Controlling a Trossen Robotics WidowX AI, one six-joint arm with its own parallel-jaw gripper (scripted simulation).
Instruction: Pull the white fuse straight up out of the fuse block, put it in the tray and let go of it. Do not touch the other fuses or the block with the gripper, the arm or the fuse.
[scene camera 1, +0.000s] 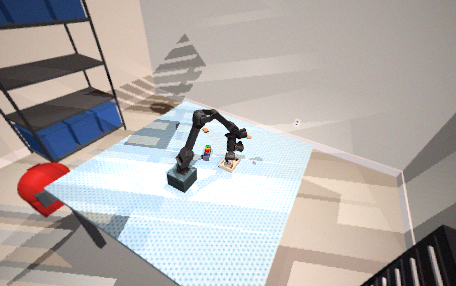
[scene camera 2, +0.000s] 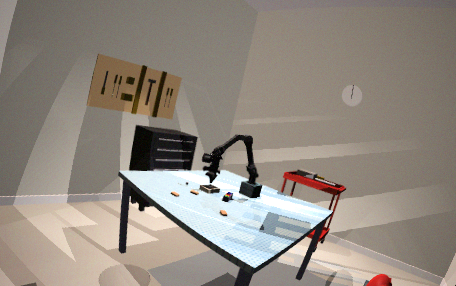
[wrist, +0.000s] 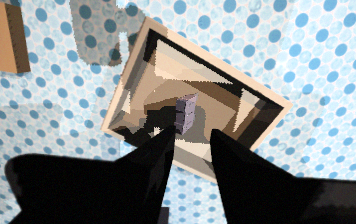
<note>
In view: the gripper (wrist: 193, 133) and a tan tray (wrist: 162, 66).
</note>
